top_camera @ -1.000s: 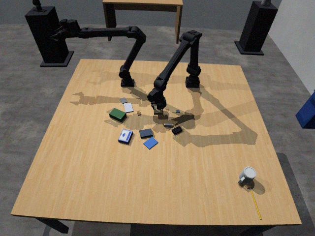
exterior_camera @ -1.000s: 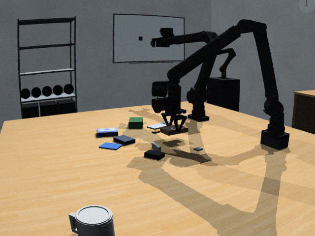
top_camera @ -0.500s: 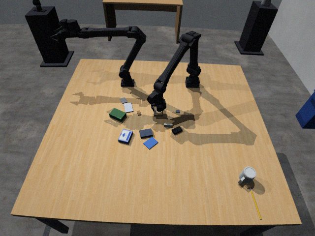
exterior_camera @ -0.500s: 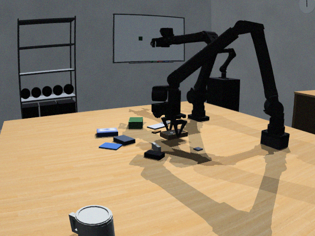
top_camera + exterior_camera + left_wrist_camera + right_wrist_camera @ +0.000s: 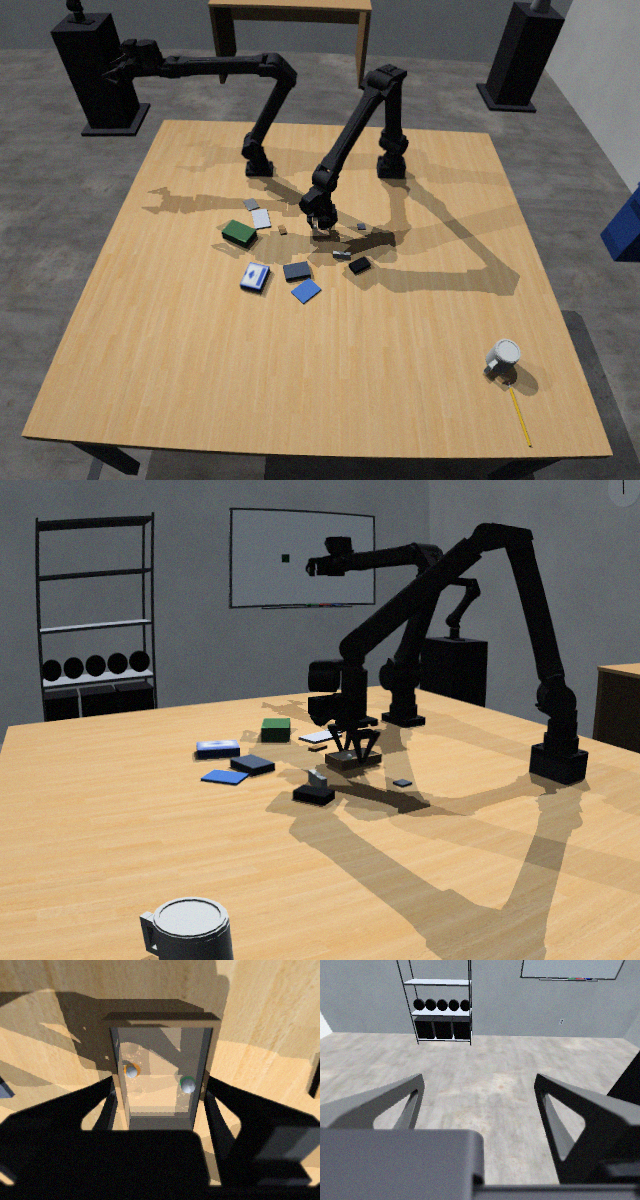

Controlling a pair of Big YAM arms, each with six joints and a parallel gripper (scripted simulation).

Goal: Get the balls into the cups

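Right now the covered wooden puzzle is 1 cm below my left hand. The rest, counted from my left hand: white card (5 cm behind, 24 cm to the right, 2 cm below); then blue tile (29 cm ahead, 6 cm to the right, 2 cm below); then black box (18 cm ahead, 14 cm to the left, 1 cm below).
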